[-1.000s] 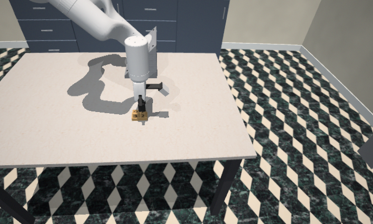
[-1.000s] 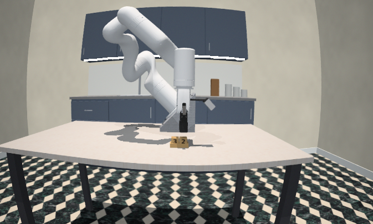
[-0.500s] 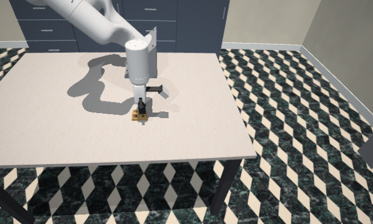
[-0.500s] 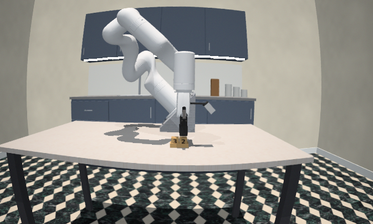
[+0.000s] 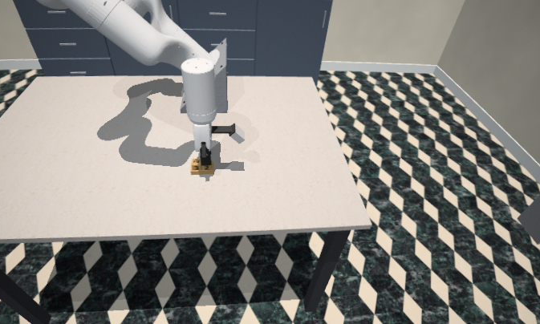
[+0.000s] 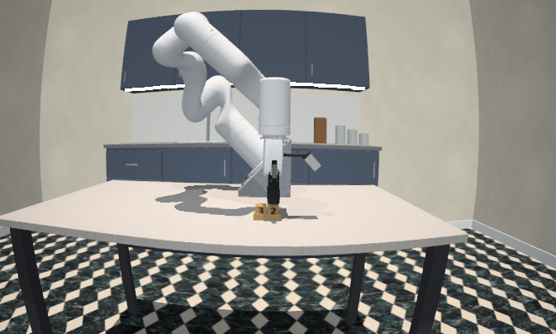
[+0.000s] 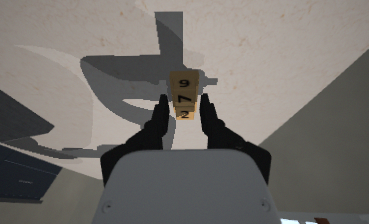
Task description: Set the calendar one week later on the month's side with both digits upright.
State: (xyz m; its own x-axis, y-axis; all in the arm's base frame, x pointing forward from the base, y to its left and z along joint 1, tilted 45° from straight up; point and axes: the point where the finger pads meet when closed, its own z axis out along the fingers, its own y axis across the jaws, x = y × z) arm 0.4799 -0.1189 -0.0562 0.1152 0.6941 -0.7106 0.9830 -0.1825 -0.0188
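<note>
The wooden tray is 6 cm below my hand and 2 cm to the right of it.
</note>
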